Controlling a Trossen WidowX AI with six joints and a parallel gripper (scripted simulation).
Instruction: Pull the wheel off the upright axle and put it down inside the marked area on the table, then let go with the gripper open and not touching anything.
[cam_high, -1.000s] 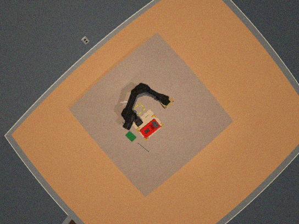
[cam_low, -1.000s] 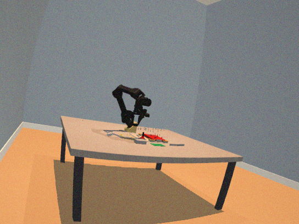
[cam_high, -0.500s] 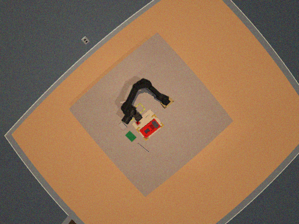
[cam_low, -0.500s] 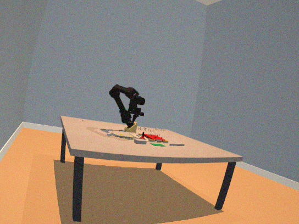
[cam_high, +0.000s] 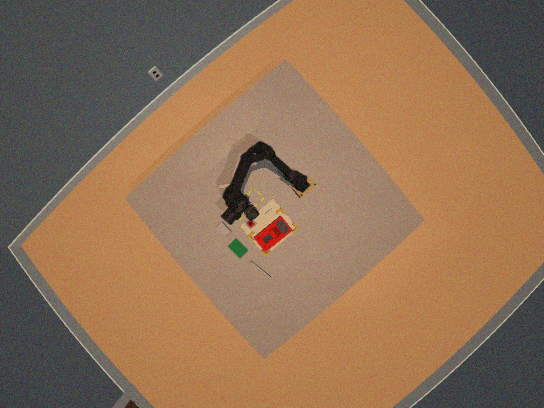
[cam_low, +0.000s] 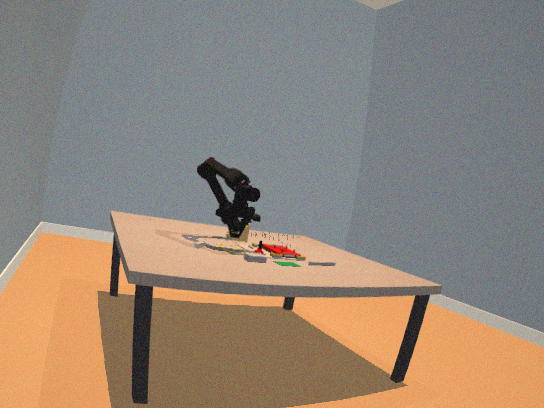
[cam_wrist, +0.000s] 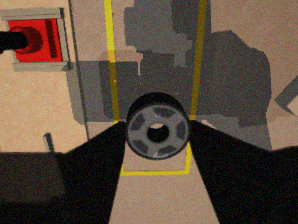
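Right now my gripper tip is right at the wheel. From my gripper tip the other things lie so: axle 60 mm ahead, 100 mm to the left, 30 mm below; thin dark rod 210 mm ahead, 330 mm to the left, 60 mm below; green tile 220 mm ahead, 150 mm to the left, 60 mm below.
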